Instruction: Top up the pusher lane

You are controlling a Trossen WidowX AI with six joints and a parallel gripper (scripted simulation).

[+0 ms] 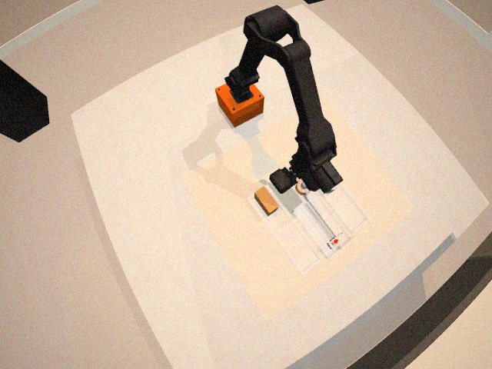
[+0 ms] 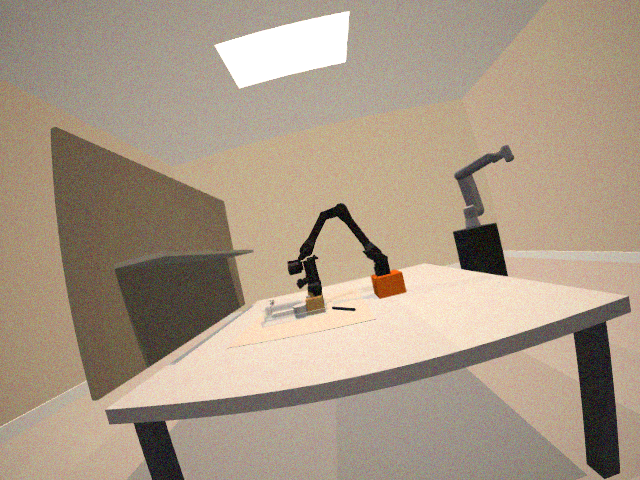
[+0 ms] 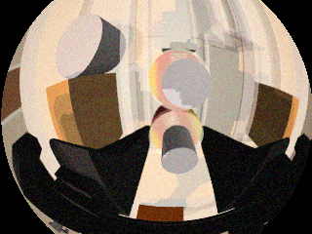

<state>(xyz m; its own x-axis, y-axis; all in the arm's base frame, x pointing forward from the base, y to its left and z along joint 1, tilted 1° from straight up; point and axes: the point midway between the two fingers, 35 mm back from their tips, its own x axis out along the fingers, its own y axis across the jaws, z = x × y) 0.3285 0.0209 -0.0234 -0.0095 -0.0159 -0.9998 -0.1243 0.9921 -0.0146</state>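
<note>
Now: gripper tip 70 mm short of the grey cylinder and 90 mm to the right of it. From my gripper tip the other things lie so: dark stick (110 mm behind, 110 mm to the left, 20 mm below); red dot (240 mm ahead, 10 mm to the right, 40 mm above); sprung lane (150 mm ahead, 10 mm to the right, 10 mm below).
</note>
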